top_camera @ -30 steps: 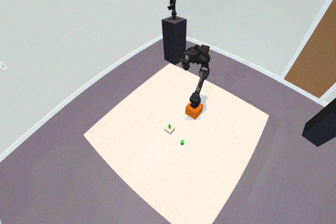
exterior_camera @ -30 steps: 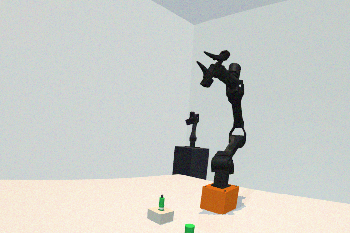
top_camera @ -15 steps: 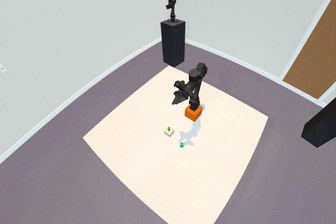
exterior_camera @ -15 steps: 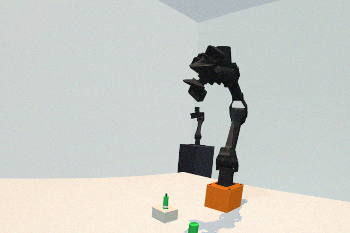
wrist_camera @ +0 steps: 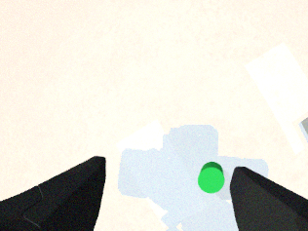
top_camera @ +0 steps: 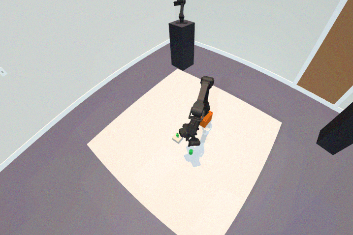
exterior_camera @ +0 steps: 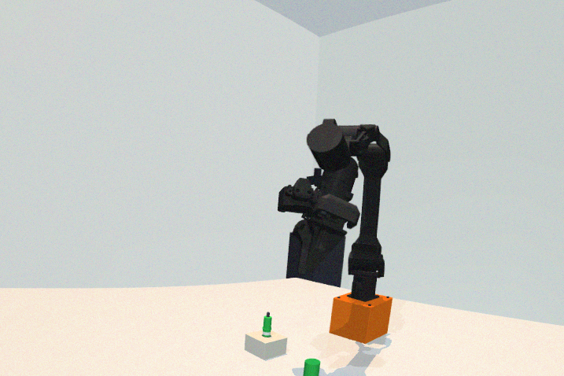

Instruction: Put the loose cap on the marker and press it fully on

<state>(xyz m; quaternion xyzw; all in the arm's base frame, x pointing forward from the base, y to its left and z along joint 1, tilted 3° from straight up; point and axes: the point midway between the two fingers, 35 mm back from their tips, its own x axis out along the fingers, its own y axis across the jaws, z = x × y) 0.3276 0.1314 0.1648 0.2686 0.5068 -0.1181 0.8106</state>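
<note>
Right now the green cap is 4 cm behind my gripper tip and 19 cm below it. The rest, counted from my gripper tip: green marker: 6 cm behind, 16 cm to the right, 14 cm below; then holder block: 6 cm behind, 16 cm to the right, 20 cm below.
</note>
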